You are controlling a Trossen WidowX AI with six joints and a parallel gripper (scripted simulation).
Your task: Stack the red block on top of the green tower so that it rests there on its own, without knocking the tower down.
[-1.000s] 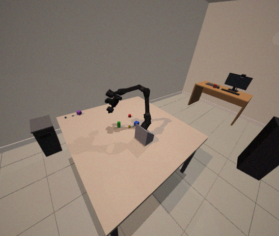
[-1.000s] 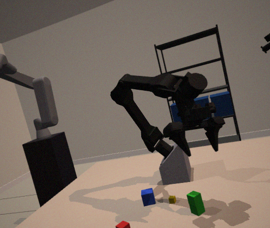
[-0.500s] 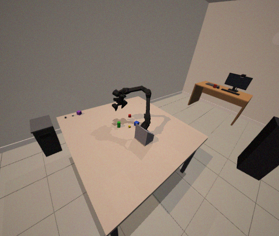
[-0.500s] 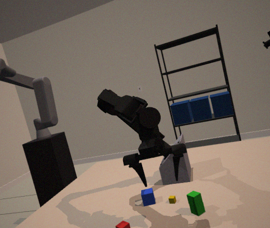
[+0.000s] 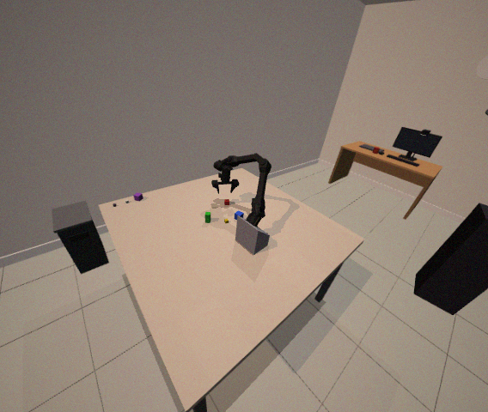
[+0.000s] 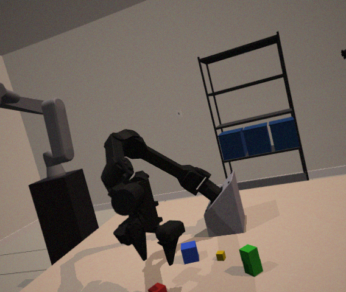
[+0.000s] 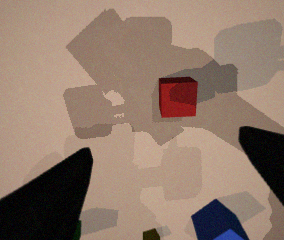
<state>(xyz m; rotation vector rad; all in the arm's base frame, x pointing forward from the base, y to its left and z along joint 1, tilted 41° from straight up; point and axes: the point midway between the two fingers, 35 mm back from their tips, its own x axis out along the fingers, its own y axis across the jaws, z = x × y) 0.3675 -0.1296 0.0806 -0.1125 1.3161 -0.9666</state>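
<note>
Right now the red block is 8 cm below my gripper tip, 2 cm to the right of it and 1 cm behind it. Also, from my gripper tip: purple block 46 cm ahead, 43 cm to the left, 8 cm below; small yellow block 16 cm behind, 14 cm to the left, 9 cm below; blue block 19 cm behind, 8 cm below, 4 cm to the left.
</note>
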